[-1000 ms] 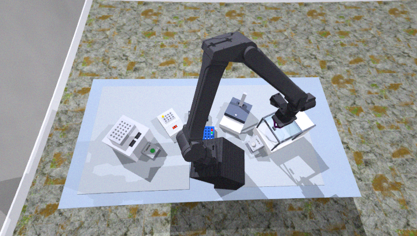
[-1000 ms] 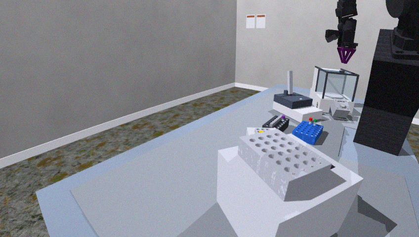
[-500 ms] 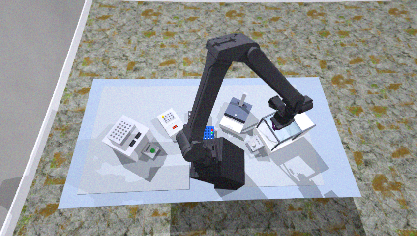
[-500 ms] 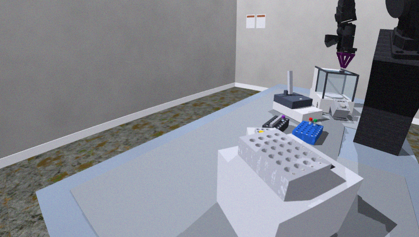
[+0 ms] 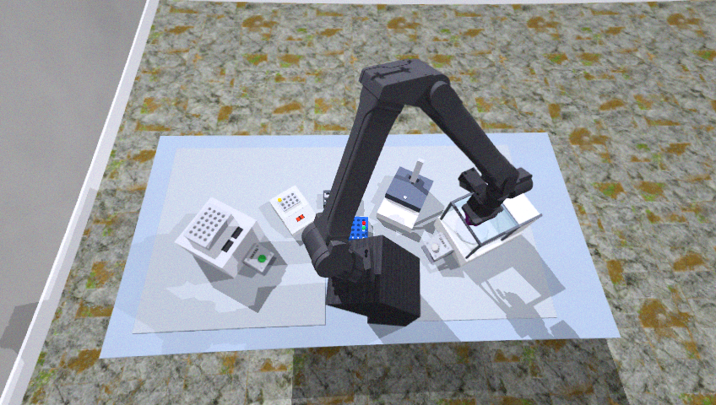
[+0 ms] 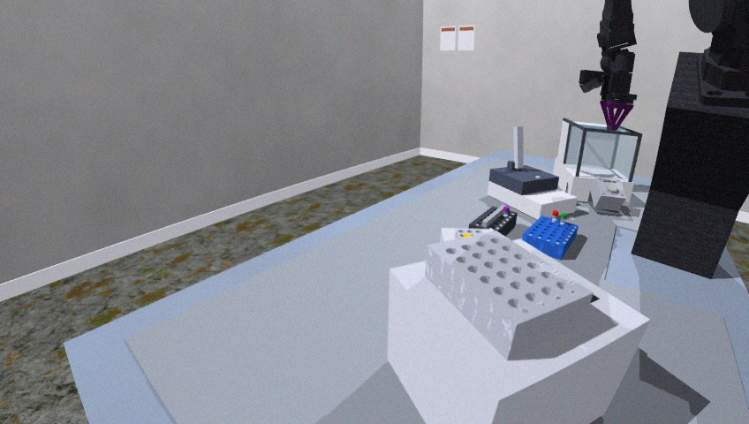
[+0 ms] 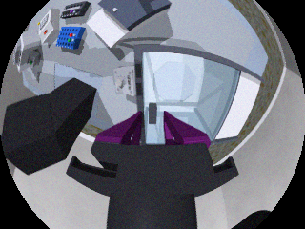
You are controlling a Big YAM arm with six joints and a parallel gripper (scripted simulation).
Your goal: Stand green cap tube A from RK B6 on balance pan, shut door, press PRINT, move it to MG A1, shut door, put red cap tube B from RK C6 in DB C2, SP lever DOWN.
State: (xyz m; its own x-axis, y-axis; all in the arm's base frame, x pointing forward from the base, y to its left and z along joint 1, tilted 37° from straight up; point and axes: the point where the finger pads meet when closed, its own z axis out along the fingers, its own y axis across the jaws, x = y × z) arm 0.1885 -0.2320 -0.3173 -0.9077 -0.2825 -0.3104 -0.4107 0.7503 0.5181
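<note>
Right now the balance door is 1 cm ahead of my hand, 3 cm to the right of it and 1 cm below it. Also, from my hand: white print key 3 cm behind, 8 cm to the left, 15 cm below; SP lever 23 cm ahead, 13 cm to the left, 8 cm below; round pan 3 cm ahead, 5 cm to the right, 14 cm below.
</note>
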